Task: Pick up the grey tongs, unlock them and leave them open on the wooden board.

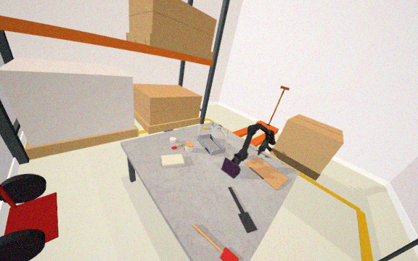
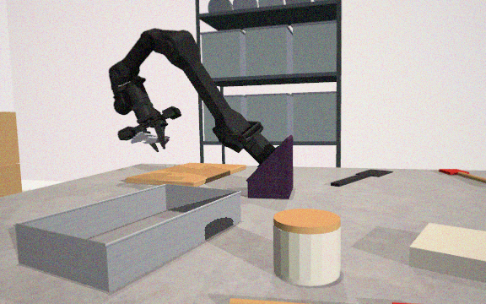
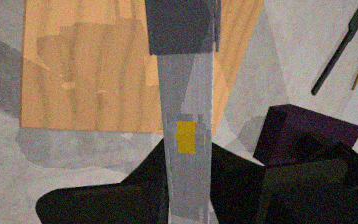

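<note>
My gripper tip is now 30 mm below the yellow lock piece, 30 mm past it and 20 mm to the left of it. Round my gripper tip: wooden board 140 mm behind, 90 mm below, 40 mm to the left; then black spatula 590 mm to the left, 160 mm behind, 90 mm below; then grey roasting tin 470 mm ahead, 190 mm to the left, 70 mm below.
</note>
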